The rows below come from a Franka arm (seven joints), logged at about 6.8 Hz.
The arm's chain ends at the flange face. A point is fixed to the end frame.
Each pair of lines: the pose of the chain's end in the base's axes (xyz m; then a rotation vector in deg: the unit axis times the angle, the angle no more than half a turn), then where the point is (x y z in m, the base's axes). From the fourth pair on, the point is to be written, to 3 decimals.
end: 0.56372 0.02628 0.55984 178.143 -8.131 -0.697
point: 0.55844 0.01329 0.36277
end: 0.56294 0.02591 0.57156 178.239 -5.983 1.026
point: 0.56171 0.01273 0.37444
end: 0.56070 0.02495 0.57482 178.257 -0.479 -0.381
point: 0.55700 0.01137 0.37776
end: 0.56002 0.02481 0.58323 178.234 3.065 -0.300
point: 0.557 0.011 0.386
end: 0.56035 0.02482 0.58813 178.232 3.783 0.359
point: 0.559 0.011 0.391
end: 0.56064 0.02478 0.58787 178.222 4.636 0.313
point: 0.559 0.011 0.391
